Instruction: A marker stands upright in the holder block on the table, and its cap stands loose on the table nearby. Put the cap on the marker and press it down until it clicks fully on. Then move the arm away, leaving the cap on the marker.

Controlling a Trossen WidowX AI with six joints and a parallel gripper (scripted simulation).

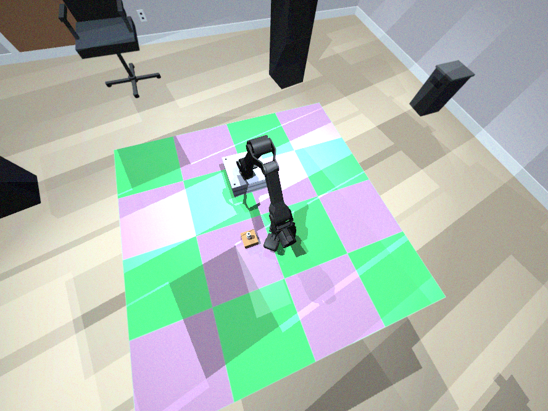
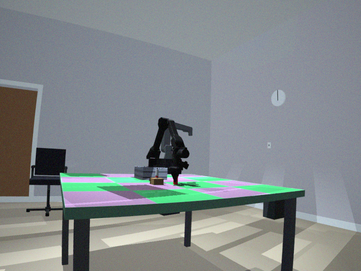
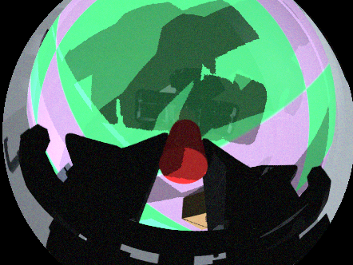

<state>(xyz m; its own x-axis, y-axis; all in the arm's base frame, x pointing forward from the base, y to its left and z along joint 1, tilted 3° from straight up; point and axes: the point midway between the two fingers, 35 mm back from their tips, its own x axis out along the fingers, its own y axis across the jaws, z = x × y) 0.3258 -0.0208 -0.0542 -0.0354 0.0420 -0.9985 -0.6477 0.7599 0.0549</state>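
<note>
Right now the tan holder block is 40 mm behind my gripper tip and 120 mm to the right of it. From my gripper tip the other things lie so: red cap 10 mm above.
</note>
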